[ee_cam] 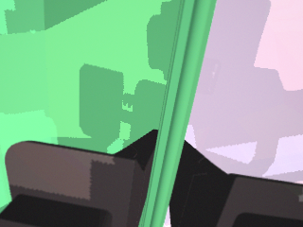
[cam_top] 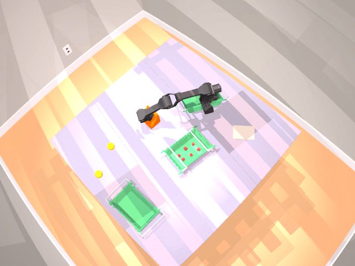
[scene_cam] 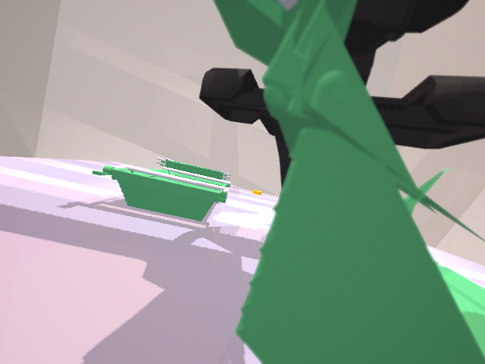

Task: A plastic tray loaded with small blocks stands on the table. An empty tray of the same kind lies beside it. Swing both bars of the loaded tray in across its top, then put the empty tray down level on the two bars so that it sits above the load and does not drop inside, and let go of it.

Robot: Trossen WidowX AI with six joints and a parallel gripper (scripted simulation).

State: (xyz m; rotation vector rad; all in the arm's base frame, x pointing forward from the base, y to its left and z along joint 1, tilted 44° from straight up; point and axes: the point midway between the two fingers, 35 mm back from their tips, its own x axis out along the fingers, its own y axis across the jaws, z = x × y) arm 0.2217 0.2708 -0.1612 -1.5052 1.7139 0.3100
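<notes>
The tray is 70 mm behind my gripper tip and 30 mm to the left of it. The rest, counted from my gripper tip: pale patch 290 mm ahead, 90 mm to the left, 80 mm below.
</notes>
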